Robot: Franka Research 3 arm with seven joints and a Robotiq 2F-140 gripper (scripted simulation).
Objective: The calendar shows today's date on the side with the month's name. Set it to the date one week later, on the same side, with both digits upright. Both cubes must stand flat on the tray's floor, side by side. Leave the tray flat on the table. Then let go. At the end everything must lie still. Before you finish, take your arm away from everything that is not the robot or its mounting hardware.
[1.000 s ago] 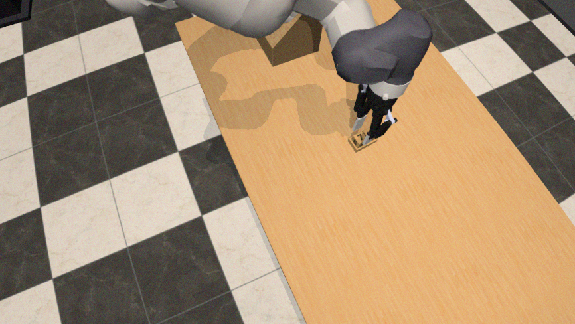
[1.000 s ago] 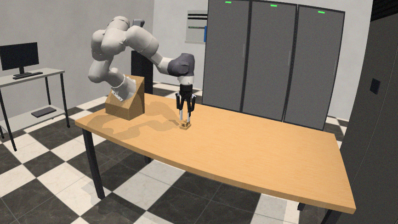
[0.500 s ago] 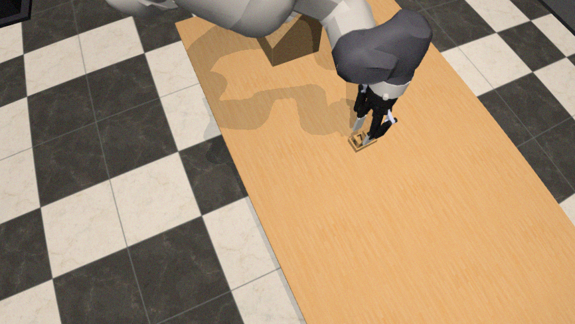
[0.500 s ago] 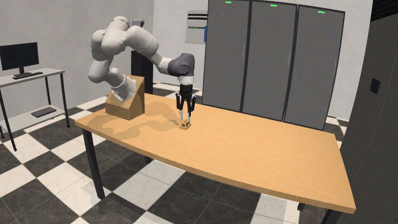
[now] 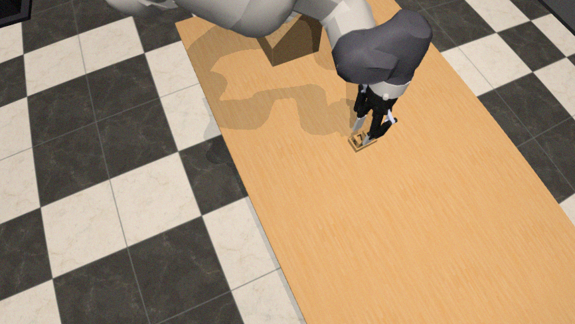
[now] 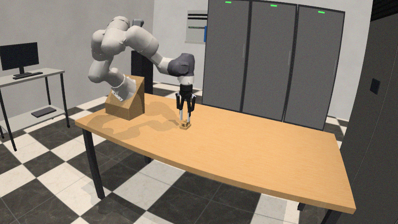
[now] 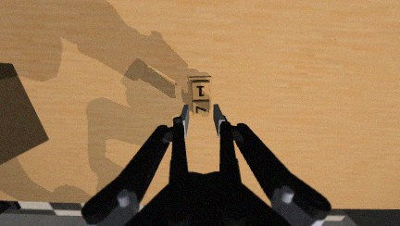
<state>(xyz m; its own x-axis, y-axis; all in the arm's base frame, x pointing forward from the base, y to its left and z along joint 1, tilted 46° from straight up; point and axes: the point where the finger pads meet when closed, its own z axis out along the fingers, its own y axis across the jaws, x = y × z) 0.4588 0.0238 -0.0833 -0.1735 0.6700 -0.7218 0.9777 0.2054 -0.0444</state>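
Now: hand 70 mm above the wooden tray and 20 mm to the right of it.
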